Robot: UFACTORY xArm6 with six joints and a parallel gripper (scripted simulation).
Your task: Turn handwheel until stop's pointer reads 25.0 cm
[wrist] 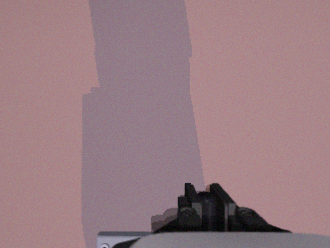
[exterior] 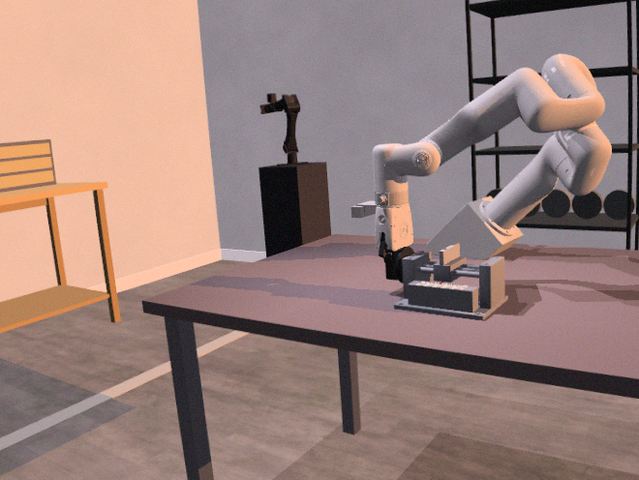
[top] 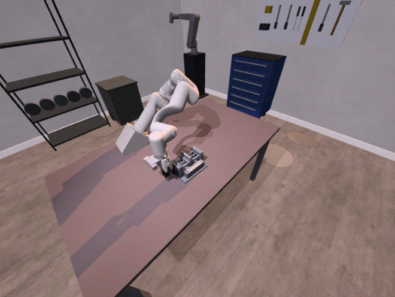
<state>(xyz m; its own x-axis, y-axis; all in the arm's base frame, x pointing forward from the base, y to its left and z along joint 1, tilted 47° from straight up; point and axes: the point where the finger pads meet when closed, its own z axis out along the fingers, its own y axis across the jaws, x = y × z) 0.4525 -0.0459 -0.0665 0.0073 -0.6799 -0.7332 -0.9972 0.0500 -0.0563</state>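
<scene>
Now: the sliding stop block 3 cm ahead of my hand, 15 cm to the left of it and 3 cm above it. Round my hand: black handwheel 1 cm ahead, 2 cm to the left.
</scene>
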